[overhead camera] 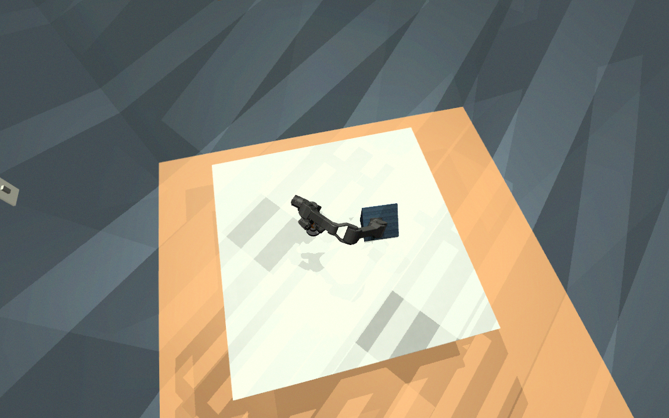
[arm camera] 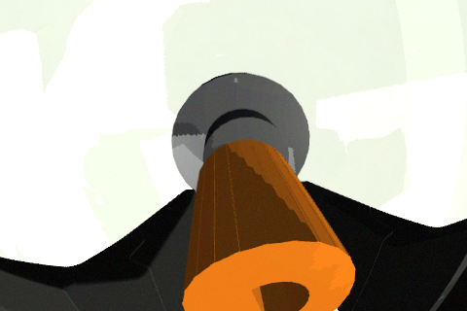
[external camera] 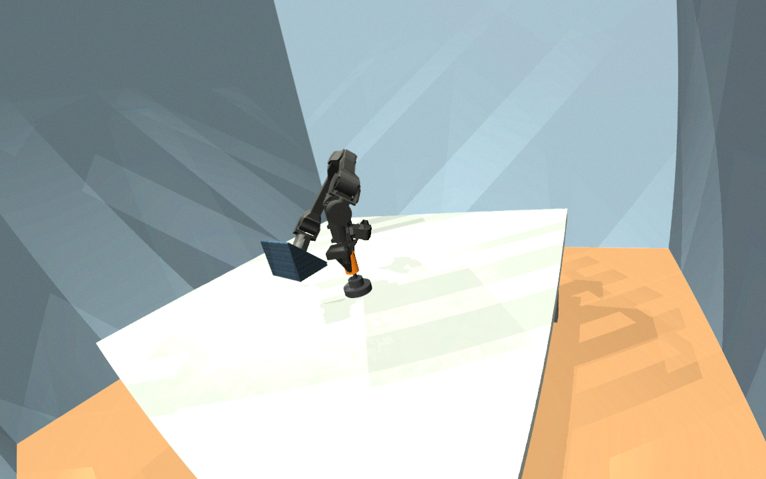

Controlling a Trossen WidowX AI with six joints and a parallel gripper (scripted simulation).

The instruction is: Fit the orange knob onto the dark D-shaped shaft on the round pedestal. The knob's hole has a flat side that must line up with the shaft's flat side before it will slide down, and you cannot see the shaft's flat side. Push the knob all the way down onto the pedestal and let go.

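The orange knob is 20 mm above my gripper tip. From my gripper tip the other things lie so: round pedestal: 10 mm ahead, 40 mm below.
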